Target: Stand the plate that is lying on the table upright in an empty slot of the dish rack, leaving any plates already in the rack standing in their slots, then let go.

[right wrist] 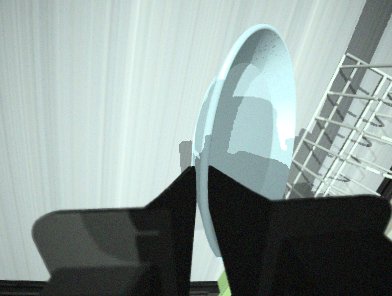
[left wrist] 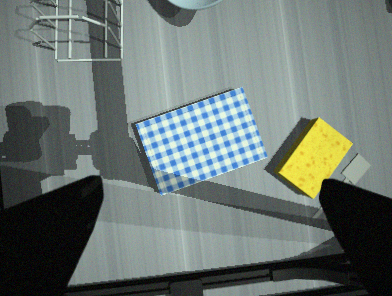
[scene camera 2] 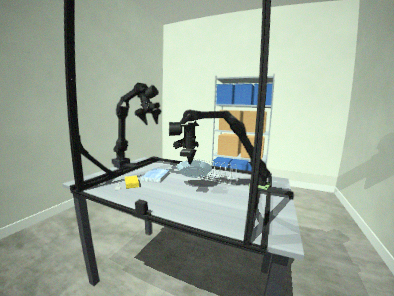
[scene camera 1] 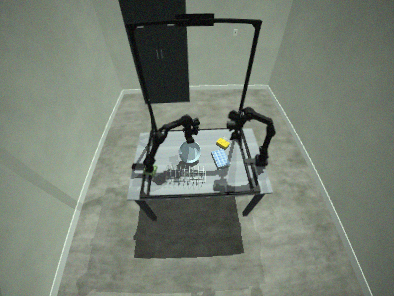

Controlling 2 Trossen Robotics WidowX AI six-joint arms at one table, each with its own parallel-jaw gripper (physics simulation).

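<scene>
The pale blue plate is held by its rim and tilted, raised above the table with a shadow under it. My right gripper is shut on this rim. The white wire dish rack stands beside the plate, to its right in the right wrist view. No plate shows in the visible slots; part of the rack is out of the wrist views. My left gripper is open and empty, high above the table.
A blue checked cloth lies near the plate and rack. A yellow sponge lies beyond it, beside a small grey object. A green item lies by the right arm's base.
</scene>
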